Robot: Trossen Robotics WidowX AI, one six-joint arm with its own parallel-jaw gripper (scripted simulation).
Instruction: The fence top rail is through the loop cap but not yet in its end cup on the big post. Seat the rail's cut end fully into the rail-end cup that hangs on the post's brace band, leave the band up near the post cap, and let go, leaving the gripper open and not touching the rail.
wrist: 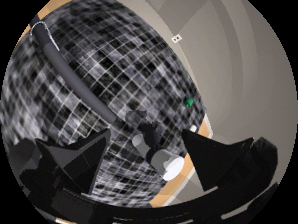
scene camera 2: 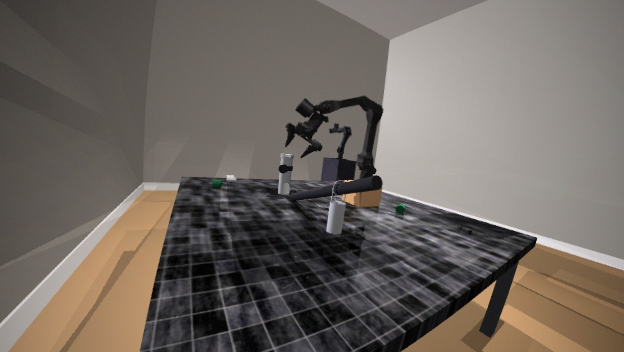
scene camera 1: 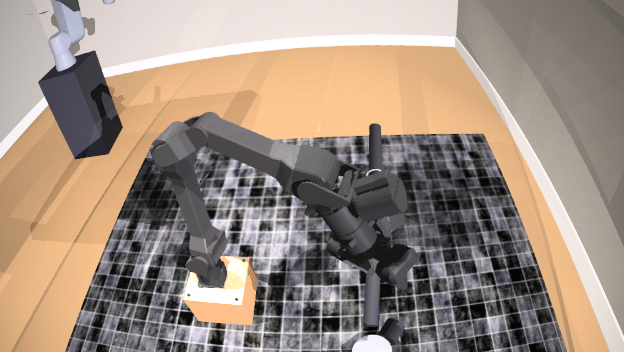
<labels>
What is my gripper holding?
Nothing.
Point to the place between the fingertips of my gripper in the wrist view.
At 146, 132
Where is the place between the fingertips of my gripper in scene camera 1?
At 388, 280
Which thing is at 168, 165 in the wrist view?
A big white post.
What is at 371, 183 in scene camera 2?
A rail.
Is my gripper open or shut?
Open.
</labels>
